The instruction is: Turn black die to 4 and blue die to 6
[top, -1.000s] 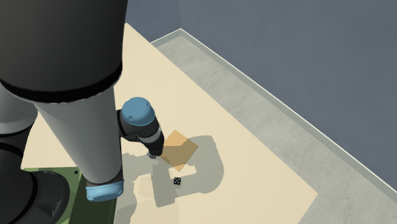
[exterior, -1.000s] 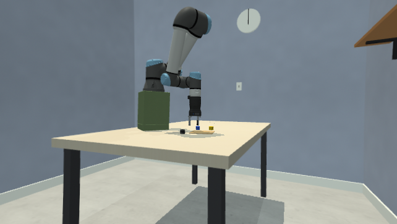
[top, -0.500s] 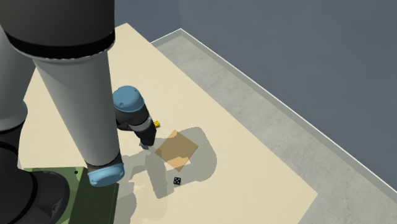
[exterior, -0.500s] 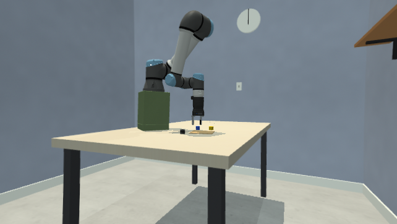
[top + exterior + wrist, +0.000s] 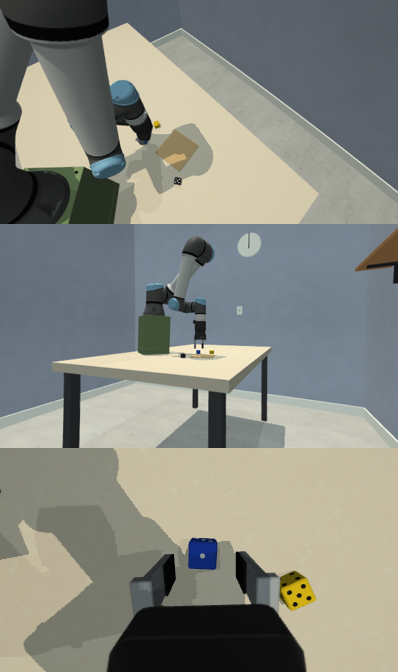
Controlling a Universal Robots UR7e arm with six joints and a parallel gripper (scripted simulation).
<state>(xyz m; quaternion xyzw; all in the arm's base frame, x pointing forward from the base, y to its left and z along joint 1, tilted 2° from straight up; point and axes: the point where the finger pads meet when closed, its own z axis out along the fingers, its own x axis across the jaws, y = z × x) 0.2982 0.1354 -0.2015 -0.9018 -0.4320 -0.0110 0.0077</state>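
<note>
Now: hand 4 cm above the blue die and 1 cm past it. Also, from my hand: tan mat 11 cm to the right, 10 cm ahead, 5 cm below; yellow die 8 cm ahead, 4 cm to the left, 4 cm below; black die 23 cm to the right, 4 cm below, 3 cm ahead.
</note>
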